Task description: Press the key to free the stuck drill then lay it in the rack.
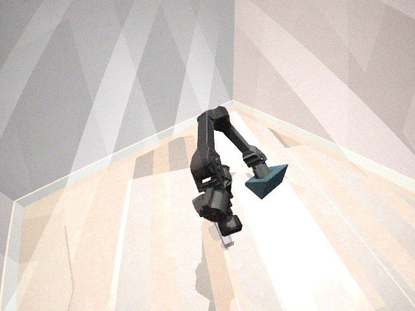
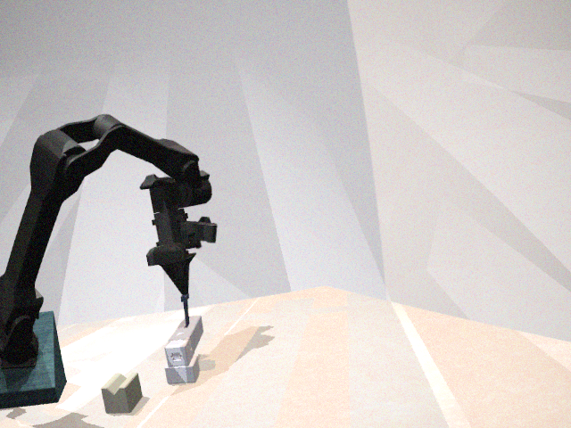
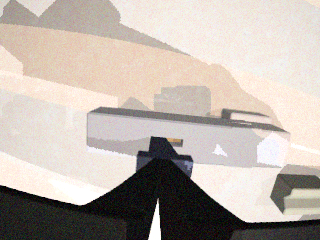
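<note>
The bluish key is 30 mm below my gripper tip. The rest, counted from my gripper tip: v-shaped rack 130 mm behind, 170 mm to the right, 120 mm below; drill 20 mm behind, 50 mm to the right, 80 mm below; housing block 10 mm behind, 30 mm to the right, 90 mm below.
</note>
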